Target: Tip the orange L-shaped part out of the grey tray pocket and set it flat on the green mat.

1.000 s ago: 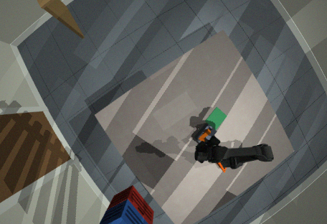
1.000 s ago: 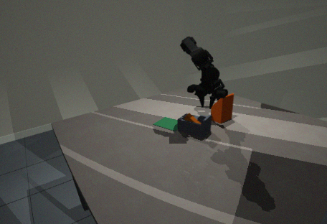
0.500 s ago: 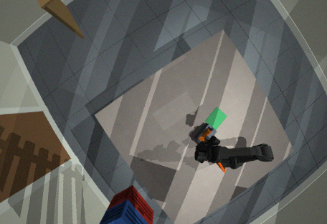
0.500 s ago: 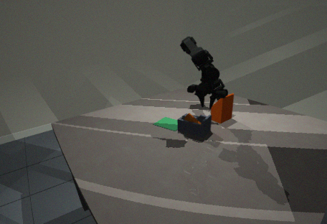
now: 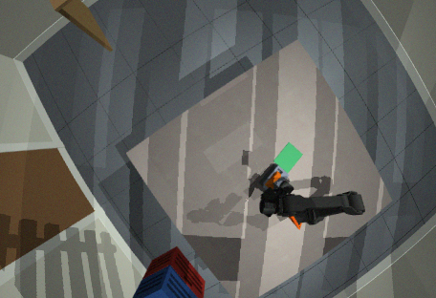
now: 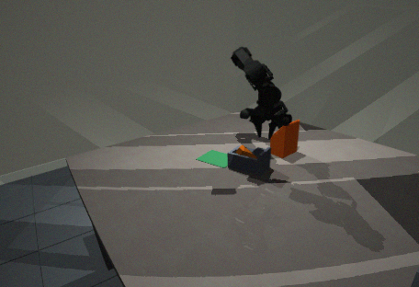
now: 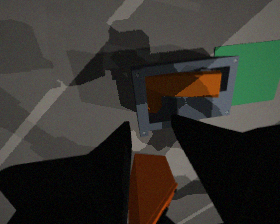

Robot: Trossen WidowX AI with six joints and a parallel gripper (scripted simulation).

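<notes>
Now: the orange L-shaped part 1 cm ahead of my gripper tip, 4 cm to the right of it and 10 cm below it. From my gripper tip the other things lie so: green mat (6 cm ahead, 21 cm to the right, 16 cm below).
</notes>
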